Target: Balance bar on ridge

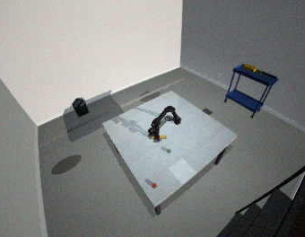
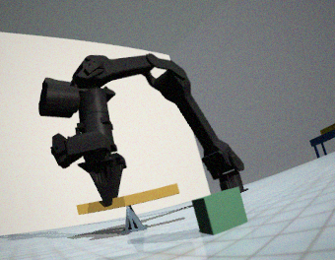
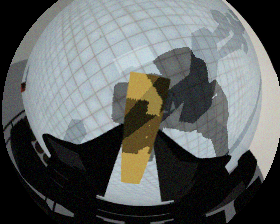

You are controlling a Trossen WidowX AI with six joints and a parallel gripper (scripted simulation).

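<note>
Now: gripper tip 20 mm past the yellow bar and 20 mm to the right of it. Also, from my gripper tip: green block 220 mm to the left, 30 mm below; red object 350 mm ahead, 440 mm to the left, 30 mm below.
</note>
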